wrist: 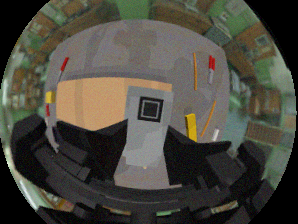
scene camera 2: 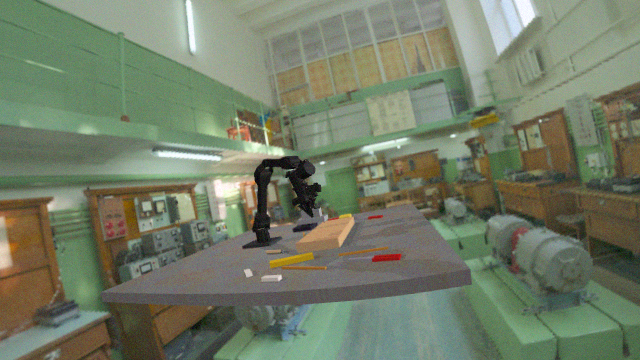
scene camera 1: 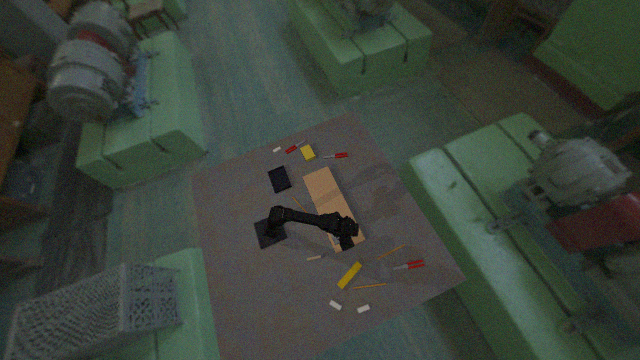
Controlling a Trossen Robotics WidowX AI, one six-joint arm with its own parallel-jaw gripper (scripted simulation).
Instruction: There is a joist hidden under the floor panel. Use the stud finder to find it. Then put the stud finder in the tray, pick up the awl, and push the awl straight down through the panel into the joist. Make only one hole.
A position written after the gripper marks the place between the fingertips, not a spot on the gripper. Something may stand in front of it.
Observation:
In view: the gripper (wrist: 146, 122) and a stud finder (wrist: 145, 141).

